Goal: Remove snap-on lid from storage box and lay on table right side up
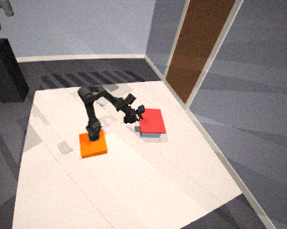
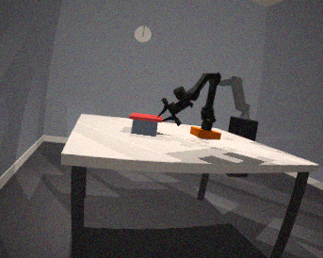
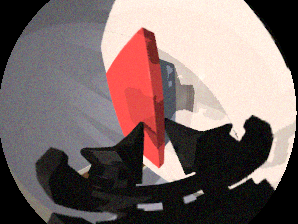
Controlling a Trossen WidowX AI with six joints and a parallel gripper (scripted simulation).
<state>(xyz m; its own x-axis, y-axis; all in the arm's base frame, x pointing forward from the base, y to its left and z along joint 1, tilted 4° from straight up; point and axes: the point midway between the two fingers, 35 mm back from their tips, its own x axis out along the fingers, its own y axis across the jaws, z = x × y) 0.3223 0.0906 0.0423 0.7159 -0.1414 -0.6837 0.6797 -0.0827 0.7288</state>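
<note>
Now: the red lid 7 cm ahead of my gripper tip and 1 cm to the right of it. Also, from my gripper tip: storage box (8 cm ahead, 1 cm to the right, 4 cm below).
</note>
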